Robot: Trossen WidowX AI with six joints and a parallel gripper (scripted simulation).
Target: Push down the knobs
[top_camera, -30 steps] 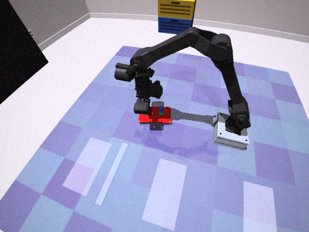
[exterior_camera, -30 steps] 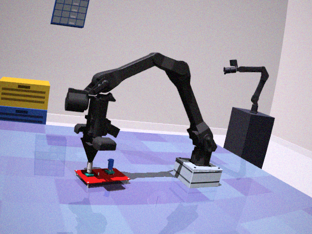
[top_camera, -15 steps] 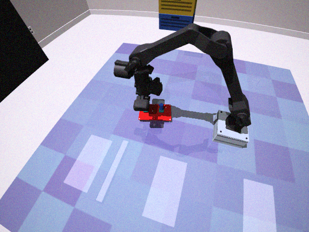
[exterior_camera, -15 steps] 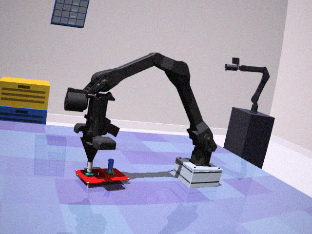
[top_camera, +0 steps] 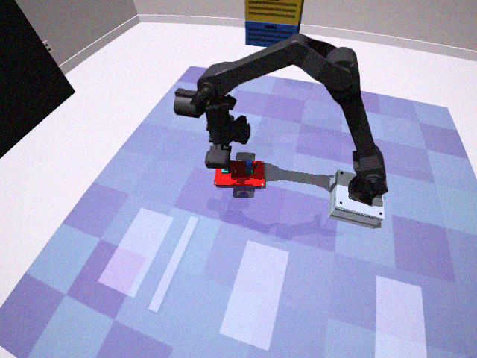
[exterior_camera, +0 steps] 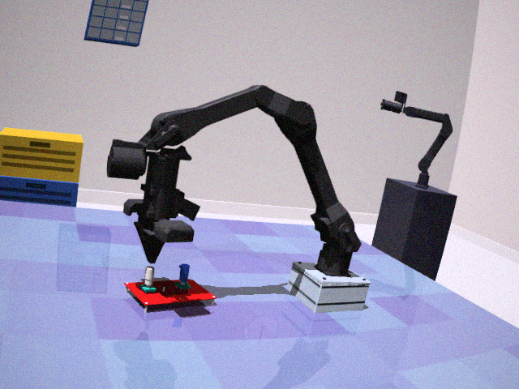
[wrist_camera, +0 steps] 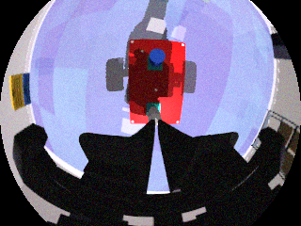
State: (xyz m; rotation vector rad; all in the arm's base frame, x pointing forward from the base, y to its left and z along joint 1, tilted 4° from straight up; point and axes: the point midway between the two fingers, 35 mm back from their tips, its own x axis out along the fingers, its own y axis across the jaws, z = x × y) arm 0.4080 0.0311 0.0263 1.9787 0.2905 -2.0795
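The potentiometer with white knob is 40 mm below my gripper tip. Also, from my gripper tip: potentiometer with blue knob (70 mm behind, 30 mm to the right, 30 mm below).
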